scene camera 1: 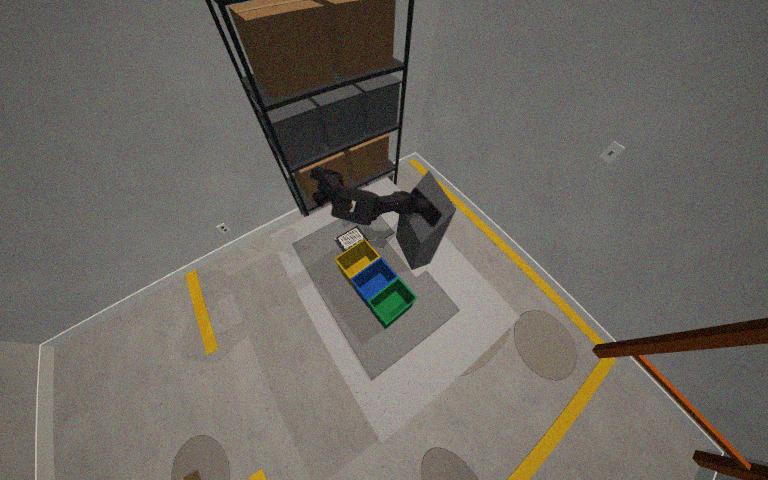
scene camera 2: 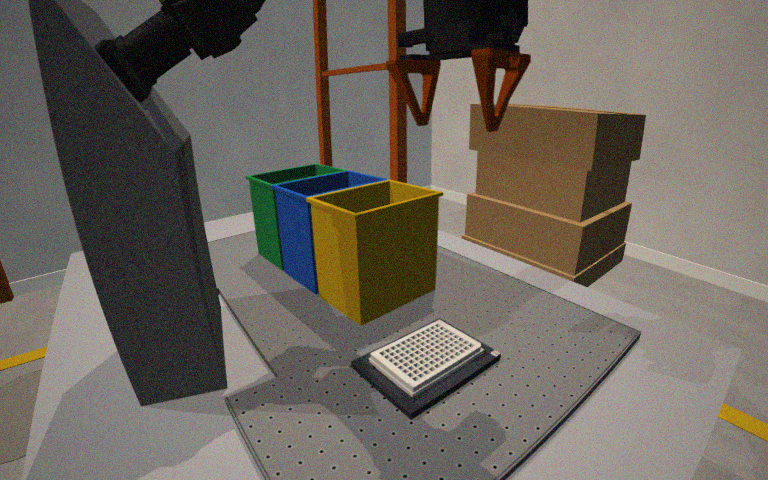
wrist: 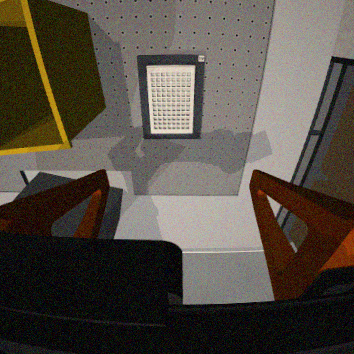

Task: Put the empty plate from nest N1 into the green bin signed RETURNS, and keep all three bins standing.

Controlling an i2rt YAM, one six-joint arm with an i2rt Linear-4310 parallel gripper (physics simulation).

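Seen in the pictures: gripper, fingertip midpoint: (scene camera 2: 454,128) (wrist: 178,177); arm's base, link origin: (scene camera 1: 424,206) (scene camera 2: 126,68).
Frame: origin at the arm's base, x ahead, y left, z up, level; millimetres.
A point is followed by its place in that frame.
The white gridded plate (scene camera 1: 350,238) @(x 235, y -280, z -367 mm) (scene camera 2: 427,356) @(x 220, y -288, z -365 mm) (wrist: 171,99) @(x 233, y -281, z -375 mm) lies flat in a dark nest (scene camera 2: 412,405) @(x 154, y -323, z -379 mm) (wrist: 171,59) @(x 303, y -290, z -379 mm) on the perforated board; no N1 label is readable. The green bin (scene camera 1: 390,305) @(x 322, y 156, z -388 mm) (scene camera 2: 266,226) @(x 248, y 167, z -308 mm), the blue bin (scene camera 1: 373,280) @(x 298, y -3, z -388 mm) (scene camera 2: 297,243) @(x 241, y 33, z -307 mm) and the yellow bin (scene camera 1: 357,261) @(x 294, y -144, z -379 mm) (scene camera 2: 396,260) @(x 306, y -150, z -303 mm) (wrist: 67,65) @(x 322, y -151, z -275 mm) stand upright in a row, yellow nearest the plate. No RETURNS sign is readable. My gripper (scene camera 2: 457,126) @(x 247, y -293, z -89 mm) (wrist: 178,177) @(x 247, y -293, z -89 mm) is open and empty, high above the board, with its fingers wide apart. Its fingertips are hidden in scene camera 1.
A dark grey pedestal (scene camera 1: 424,243) @(x 77, y 97, z -109 mm) (scene camera 2: 141,226) @(x -30, y -106, z -169 mm) carries the arm beside the bins. The perforated board (scene camera 1: 368,362) @(x 579, y 282, z -391 mm) (scene camera 2: 538,316) @(x 443, y -339, z -391 mm) (wrist: 225,30) @(x 342, y -389, z -391 mm) lies under them. A tall shelf rack (scene camera 1: 403,96) stands behind the arm. Cardboard boxes (scene camera 2: 532,158) and an orange frame (scene camera 2: 398,152) stand beyond the bins.
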